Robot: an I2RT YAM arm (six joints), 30 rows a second.
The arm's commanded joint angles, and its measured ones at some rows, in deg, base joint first. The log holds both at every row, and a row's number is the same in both.
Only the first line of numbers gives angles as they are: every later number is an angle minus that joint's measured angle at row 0.
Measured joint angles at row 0:
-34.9, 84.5, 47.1, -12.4, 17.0, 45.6
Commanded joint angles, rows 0 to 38:
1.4, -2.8, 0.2, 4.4, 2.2, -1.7
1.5, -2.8, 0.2, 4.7, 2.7, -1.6
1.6, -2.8, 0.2, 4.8, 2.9, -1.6
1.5, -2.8, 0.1, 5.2, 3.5, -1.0
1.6, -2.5, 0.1, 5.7, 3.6, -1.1
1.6, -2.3, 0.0, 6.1, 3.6, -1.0
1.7, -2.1, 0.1, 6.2, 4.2, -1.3
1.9, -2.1, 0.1, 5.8, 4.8, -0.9
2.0, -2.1, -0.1, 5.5, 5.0, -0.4
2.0, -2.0, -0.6, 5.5, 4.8, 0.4
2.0, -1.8, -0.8, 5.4, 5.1, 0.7
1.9, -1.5, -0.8, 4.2, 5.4, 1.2
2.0, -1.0, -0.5, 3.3, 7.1, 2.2
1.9, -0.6, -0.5, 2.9, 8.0, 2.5
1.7, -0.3, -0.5, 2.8, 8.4, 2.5
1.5, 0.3, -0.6, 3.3, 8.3, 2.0
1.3, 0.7, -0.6, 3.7, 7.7, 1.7
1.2, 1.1, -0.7, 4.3, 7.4, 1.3
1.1, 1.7, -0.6, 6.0, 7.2, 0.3
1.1, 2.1, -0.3, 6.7, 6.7, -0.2
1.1, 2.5, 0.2, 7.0, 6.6, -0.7
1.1, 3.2, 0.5, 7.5, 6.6, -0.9
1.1, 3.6, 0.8, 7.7, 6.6, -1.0
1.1, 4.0, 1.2, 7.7, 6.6, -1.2
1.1, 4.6, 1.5, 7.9, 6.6, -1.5
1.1, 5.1, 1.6, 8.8, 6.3, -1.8
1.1, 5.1, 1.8, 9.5, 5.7, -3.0
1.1, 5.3, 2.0, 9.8, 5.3, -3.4
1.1, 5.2, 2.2, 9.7, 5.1, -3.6
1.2, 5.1, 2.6, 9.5, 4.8, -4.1
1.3, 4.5, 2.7, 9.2, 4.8, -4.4
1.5, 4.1, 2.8, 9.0, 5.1, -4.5
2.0, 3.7, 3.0, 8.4, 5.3, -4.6
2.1, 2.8, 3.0, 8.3, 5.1, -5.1
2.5, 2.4, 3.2, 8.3, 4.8, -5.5
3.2, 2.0, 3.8, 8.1, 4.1, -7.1
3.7, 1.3, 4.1, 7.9, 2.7, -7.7
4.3, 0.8, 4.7, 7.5, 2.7, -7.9
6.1, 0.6, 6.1, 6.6, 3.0, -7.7
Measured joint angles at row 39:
2.7, 4.4, 1.6, 5.8, 4.0, -5.3
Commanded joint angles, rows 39 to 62:
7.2, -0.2, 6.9, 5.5, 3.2, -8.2
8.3, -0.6, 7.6, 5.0, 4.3, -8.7
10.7, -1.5, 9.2, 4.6, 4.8, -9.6
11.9, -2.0, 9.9, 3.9, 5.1, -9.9
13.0, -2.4, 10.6, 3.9, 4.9, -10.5
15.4, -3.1, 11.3, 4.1, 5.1, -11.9
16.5, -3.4, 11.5, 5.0, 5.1, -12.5
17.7, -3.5, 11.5, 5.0, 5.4, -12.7
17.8, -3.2, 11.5, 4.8, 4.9, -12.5
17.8, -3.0, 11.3, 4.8, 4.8, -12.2
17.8, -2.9, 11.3, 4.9, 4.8, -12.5
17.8, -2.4, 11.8, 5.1, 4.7, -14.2
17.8, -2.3, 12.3, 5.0, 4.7, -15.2
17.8, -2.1, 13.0, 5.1, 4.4, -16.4
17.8, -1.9, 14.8, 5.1, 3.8, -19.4
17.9, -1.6, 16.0, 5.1, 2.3, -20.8
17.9, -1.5, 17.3, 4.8, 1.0, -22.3
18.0, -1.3, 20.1, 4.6, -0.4, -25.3
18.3, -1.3, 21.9, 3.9, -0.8, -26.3
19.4, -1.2, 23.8, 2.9, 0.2, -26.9
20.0, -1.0, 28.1, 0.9, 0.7, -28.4
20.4, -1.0, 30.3, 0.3, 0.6, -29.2
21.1, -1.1, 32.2, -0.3, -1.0, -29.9
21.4, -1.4, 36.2, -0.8, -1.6, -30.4
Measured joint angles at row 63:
19.3, 0.3, 24.5, -0.7, 1.2, -24.0
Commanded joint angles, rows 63 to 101:
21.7, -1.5, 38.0, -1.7, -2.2, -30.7
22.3, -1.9, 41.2, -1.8, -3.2, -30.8
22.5, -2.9, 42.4, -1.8, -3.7, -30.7
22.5, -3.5, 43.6, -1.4, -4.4, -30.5
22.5, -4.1, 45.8, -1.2, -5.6, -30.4
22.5, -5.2, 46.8, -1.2, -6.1, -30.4
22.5, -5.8, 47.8, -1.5, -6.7, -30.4
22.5, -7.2, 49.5, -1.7, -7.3, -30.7
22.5, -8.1, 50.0, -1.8, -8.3, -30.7
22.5, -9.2, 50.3, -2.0, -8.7, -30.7
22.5, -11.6, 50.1, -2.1, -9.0, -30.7
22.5, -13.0, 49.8, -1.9, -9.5, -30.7
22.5, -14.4, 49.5, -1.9, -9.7, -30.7
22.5, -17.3, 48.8, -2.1, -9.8, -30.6
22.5, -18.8, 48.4, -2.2, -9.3, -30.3
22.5, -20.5, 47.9, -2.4, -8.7, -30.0
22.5, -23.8, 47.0, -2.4, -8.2, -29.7
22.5, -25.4, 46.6, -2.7, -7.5, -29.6
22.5, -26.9, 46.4, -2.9, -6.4, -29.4
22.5, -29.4, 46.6, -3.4, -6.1, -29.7
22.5, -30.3, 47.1, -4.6, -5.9, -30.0
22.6, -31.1, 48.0, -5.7, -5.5, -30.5
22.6, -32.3, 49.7, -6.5, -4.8, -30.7
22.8, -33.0, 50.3, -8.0, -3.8, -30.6
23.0, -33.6, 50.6, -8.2, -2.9, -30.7
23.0, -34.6, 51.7, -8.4, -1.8, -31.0
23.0, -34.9, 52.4, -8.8, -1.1, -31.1
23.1, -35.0, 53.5, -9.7, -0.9, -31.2
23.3, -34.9, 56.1, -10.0, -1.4, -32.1
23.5, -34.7, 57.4, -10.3, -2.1, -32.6
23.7, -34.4, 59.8, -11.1, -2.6, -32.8
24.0, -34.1, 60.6, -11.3, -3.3, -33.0
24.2, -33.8, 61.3, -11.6, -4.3, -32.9
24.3, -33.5, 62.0, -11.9, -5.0, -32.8
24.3, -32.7, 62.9, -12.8, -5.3, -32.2
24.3, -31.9, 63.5, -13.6, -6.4, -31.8
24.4, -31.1, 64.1, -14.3, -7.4, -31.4
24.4, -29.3, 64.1, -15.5, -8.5, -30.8
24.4, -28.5, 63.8, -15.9, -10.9, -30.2
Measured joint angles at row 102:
23.3, -33.0, 62.5, -13.6, 0.1, -32.1
